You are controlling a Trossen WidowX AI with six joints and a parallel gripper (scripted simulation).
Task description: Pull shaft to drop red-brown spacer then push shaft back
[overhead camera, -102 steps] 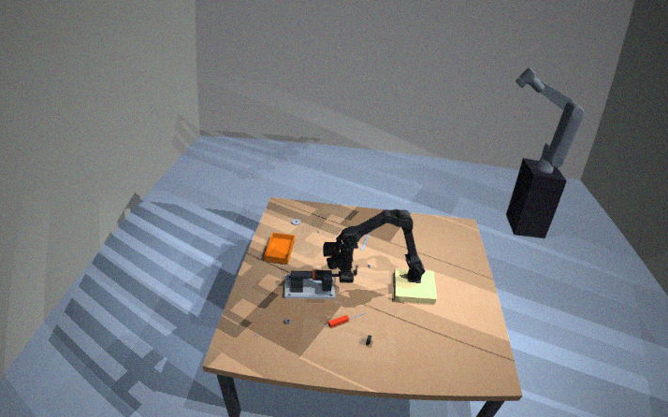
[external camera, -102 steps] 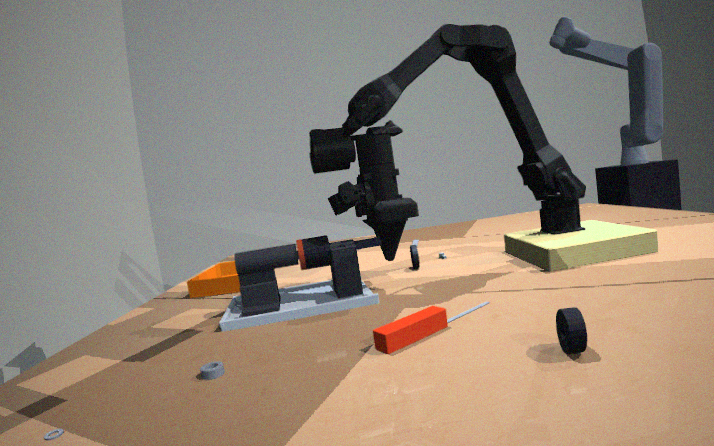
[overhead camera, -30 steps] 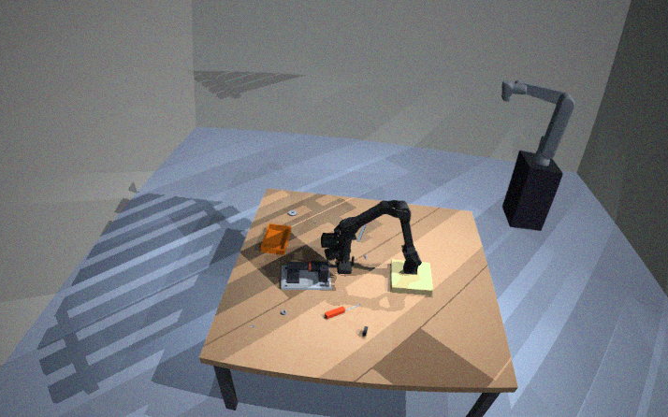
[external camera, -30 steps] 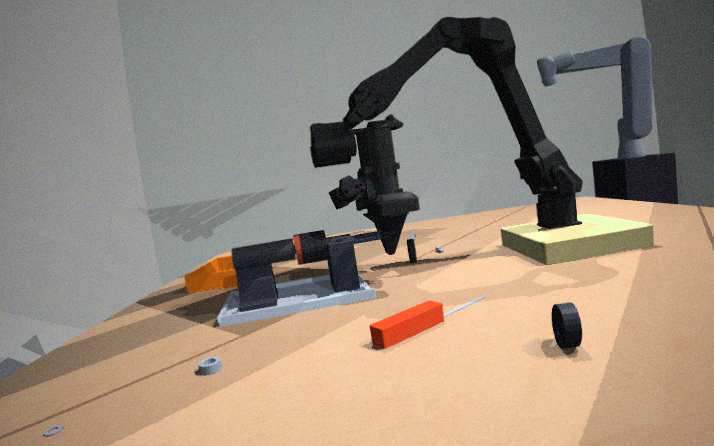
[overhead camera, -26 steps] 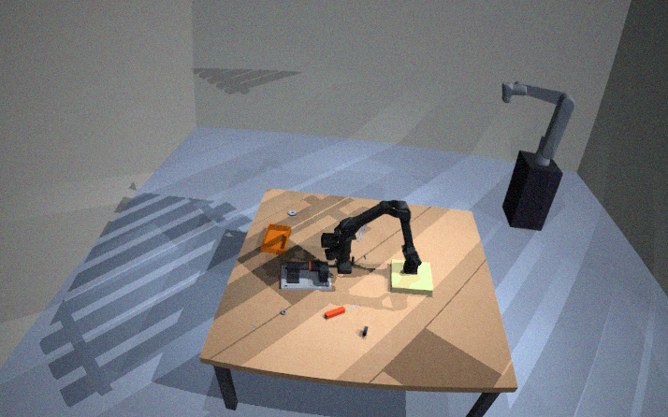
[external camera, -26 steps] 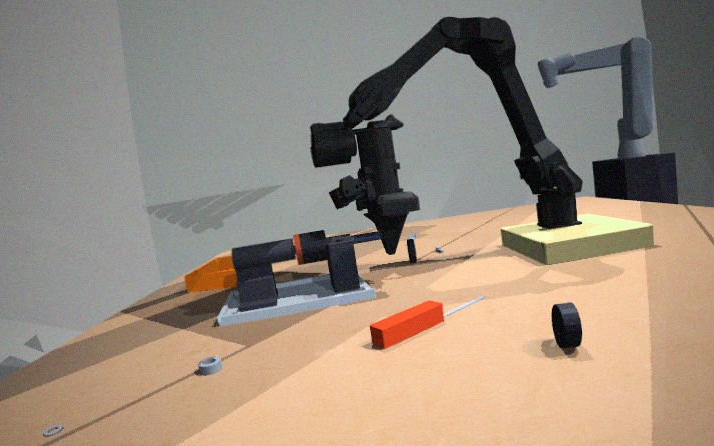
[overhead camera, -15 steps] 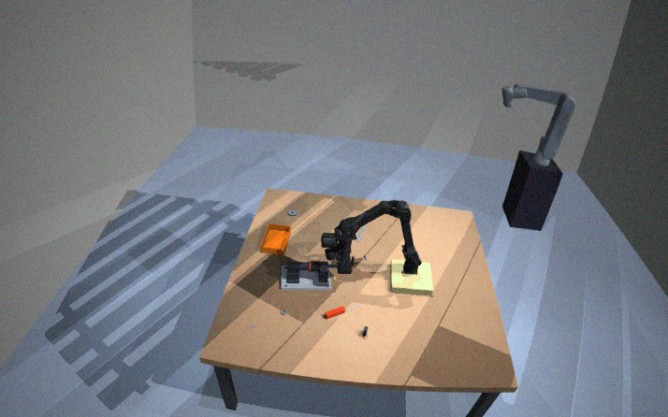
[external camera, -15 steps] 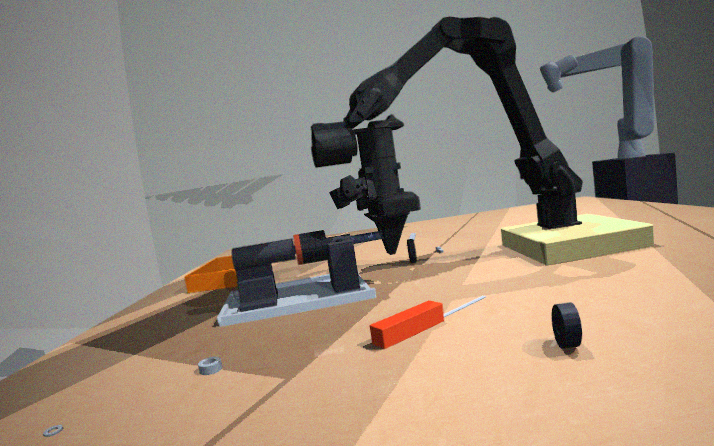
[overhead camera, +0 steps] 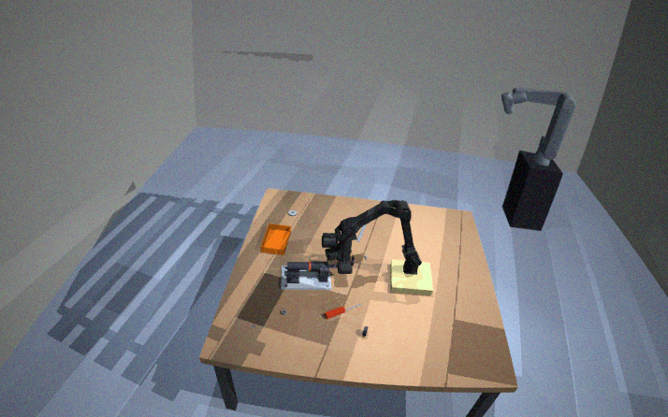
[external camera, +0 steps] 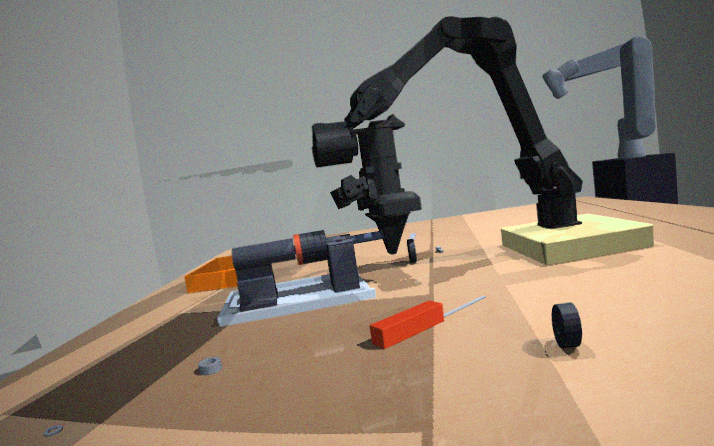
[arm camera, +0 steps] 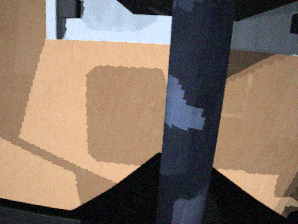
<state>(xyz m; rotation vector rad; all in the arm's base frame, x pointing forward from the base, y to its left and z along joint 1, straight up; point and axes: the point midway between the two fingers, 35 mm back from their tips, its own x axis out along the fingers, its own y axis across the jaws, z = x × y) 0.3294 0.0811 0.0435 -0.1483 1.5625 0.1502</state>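
Now: the shaft 80 mm ahead of my gripper tip, 10 mm to the left of it and 30 mm above it. From my gripper tip the other things lie so: orange tray 360 mm ahead, 210 mm to the right, 40 mm below; red-brown spacer 150 mm ahead, 30 mm to the left, 30 mm above; dark spacer 130 mm ahead, 20 mm to the left, 30 mm above.
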